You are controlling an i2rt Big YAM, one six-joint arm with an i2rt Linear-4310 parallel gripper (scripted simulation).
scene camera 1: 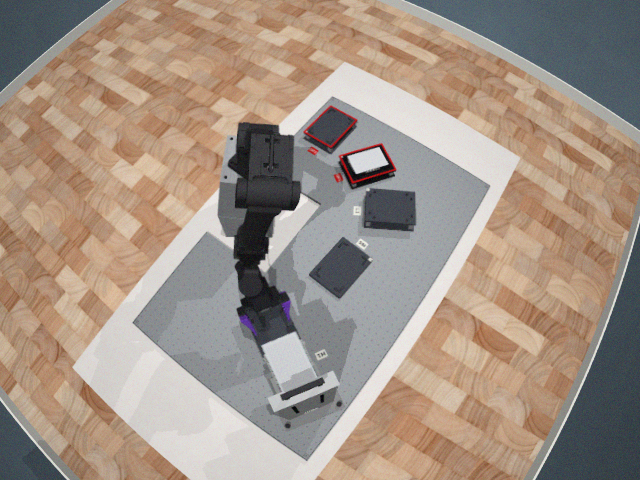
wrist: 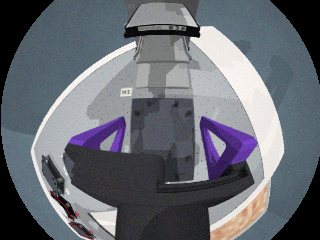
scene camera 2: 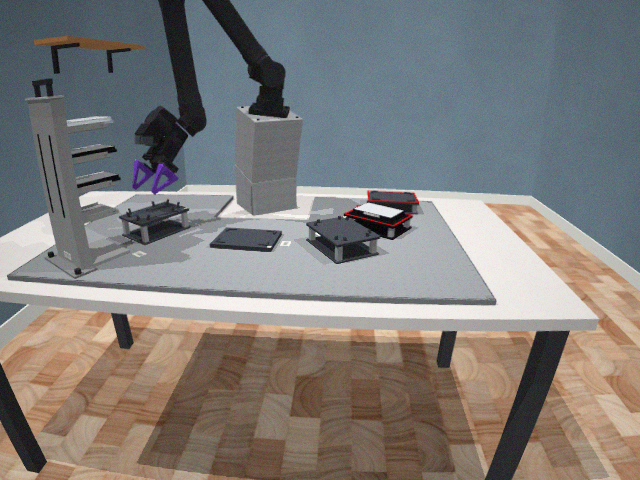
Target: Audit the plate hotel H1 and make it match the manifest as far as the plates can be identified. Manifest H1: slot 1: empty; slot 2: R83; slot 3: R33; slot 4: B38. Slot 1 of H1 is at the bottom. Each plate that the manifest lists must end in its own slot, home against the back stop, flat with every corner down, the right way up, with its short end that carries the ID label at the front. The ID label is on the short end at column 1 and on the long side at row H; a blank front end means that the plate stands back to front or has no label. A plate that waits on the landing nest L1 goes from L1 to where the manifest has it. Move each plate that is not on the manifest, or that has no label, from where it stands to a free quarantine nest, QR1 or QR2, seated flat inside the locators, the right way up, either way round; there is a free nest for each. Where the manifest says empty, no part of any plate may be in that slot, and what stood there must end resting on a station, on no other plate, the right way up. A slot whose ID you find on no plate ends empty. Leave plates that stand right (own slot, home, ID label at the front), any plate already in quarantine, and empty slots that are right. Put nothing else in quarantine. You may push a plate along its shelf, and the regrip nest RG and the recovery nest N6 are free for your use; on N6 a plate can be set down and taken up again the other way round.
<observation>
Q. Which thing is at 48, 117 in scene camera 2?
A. A plate hotel H1.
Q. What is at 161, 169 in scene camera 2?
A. My gripper.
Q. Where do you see a hotel shelf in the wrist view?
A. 154, 48
</observation>
